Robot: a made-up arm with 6 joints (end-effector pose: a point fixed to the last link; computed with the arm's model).
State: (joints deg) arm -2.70 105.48 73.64 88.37 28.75 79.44
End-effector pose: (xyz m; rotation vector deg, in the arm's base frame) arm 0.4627 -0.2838 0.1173 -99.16 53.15 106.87
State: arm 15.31 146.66 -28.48 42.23 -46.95 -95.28
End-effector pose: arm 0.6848 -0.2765 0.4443 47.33 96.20 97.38
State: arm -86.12 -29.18 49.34 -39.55 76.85 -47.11
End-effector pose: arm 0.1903 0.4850 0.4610 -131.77 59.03 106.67
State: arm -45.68 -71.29 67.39 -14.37 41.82 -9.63
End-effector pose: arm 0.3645 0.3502 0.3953 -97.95 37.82 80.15
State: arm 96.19 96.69 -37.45 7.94 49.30 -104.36
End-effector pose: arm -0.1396 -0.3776 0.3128 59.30 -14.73 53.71
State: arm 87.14 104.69 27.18 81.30 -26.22 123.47
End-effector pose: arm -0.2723 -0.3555 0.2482 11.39 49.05 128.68
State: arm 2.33 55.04 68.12 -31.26 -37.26 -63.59
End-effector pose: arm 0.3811 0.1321 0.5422 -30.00 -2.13 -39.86
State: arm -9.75 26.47 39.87 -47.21 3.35 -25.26
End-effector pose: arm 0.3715 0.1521 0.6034 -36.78 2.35 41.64
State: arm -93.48 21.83 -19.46 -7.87 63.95 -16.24
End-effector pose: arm 0.4645 0.6547 0.4687 20.48 108.80 85.76
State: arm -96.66 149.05 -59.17 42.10 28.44 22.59
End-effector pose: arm 0.0584 0.6313 0.3121 -28.49 -167.83 -9.16
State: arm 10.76 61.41 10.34 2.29 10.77 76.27
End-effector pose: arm 0.5155 -0.3738 0.6614 66.63 -71.10 -49.25
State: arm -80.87 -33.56 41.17 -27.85 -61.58 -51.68
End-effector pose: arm 0.1949 0.3212 0.3004 -87.71 -72.43 25.09
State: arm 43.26 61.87 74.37 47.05 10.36 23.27
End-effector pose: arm 0.0241 -0.4099 0.6379 41.48 -87.77 -65.06
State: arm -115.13 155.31 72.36 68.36 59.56 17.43
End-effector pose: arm 0.0954 0.5736 0.1117 -135.50 -71.31 67.46
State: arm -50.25 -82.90 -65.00 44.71 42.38 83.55
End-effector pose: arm 0.6054 0.2392 0.8456 -36.56 -93.15 -40.05
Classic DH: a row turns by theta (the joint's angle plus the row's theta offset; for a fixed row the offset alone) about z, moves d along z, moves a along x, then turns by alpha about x. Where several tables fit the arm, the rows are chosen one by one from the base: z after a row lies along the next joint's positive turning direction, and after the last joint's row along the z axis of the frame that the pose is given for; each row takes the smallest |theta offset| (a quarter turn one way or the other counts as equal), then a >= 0, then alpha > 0; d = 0 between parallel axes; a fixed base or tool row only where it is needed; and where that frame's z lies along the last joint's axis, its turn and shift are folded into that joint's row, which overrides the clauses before.
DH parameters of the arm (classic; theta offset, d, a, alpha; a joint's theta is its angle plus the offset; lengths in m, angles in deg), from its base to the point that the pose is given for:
base (fixed): 28.07 0 0.187 180
joint 1: -38.96 -0.5175 -0.0391 -84.38
joint 2: 49.93 0.3846 -0.0177 -96.94
joint 3: -88.5 0.1095 -0.0599 130.37
joint 4: 62.7 0.0952 -0.057 90
joint 5: -90 0.29 0.192 -90
joint 6: 58.07 -0.043 -0.0386 89.45
tool (fixed): 162.25 0.0005 0 0

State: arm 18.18 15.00 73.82 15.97 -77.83 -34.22
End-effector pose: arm 0.5742 -0.0032 0.5883 -52.22 -13.38 -88.60
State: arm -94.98 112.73 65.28 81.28 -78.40 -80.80
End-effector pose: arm 0.5930 0.5785 0.3782 -18.72 150.67 35.36
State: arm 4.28 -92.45 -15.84 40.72 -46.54 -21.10
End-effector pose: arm 0.7596 -0.2505 0.4955 -123.37 32.51 -114.85
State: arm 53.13 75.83 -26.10 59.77 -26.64 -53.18
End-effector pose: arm 0.2103 -0.5151 0.2555 120.42 90.69 -22.10
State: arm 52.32 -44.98 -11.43 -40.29 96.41 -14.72
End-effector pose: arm 0.3383 -0.4517 0.3623 88.61 67.76 -25.09
